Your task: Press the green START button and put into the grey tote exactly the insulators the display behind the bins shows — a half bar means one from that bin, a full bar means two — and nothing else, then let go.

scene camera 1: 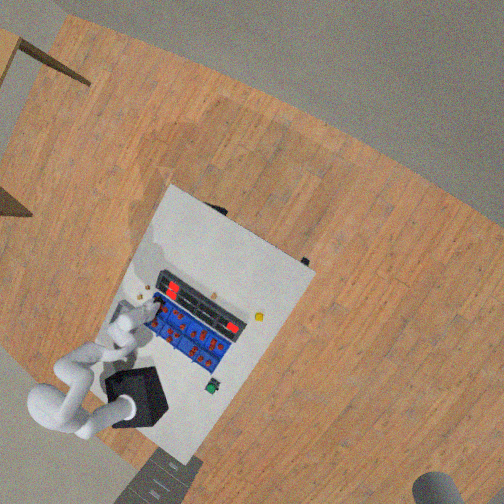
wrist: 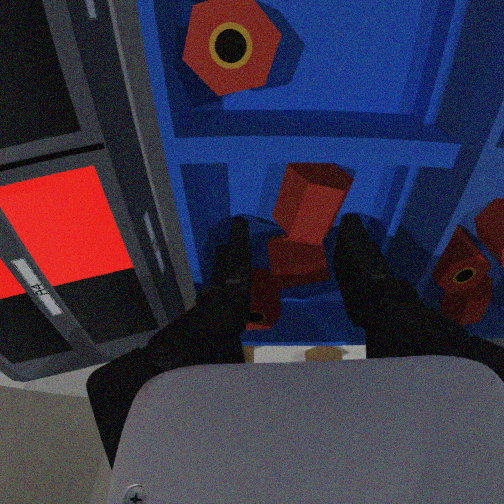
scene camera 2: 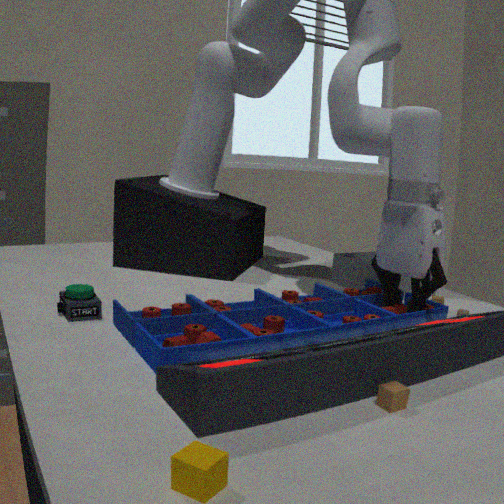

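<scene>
My gripper (wrist: 295, 250) is open, lowered into the end compartment of the blue bin tray (scene camera 2: 280, 320). Its black fingers straddle a red hexagonal insulator (wrist: 306, 210) lying on its side, with a gap on each side. A second insulator (wrist: 260, 300) lies by the left finger. In the side view the gripper (scene camera 2: 411, 295) is at the tray's far right end. The dark display (scene camera 1: 200, 305) shows a larger red bar (scene camera 1: 172, 290) at this end and a smaller one (scene camera 1: 232, 327) at the other. The green START button (scene camera 2: 79, 299) stands apart. The grey tote (scene camera 1: 120, 312) is mostly hidden under my arm.
The other compartments hold several red insulators (scene camera 2: 192, 332). A yellow cube (scene camera 2: 199, 470) and a tan cube (scene camera 2: 393, 396) lie in front of the display. Small tan cubes (scene camera 1: 143, 291) sit near the gripper's end. The black arm base (scene camera 2: 187, 225) stands behind the tray.
</scene>
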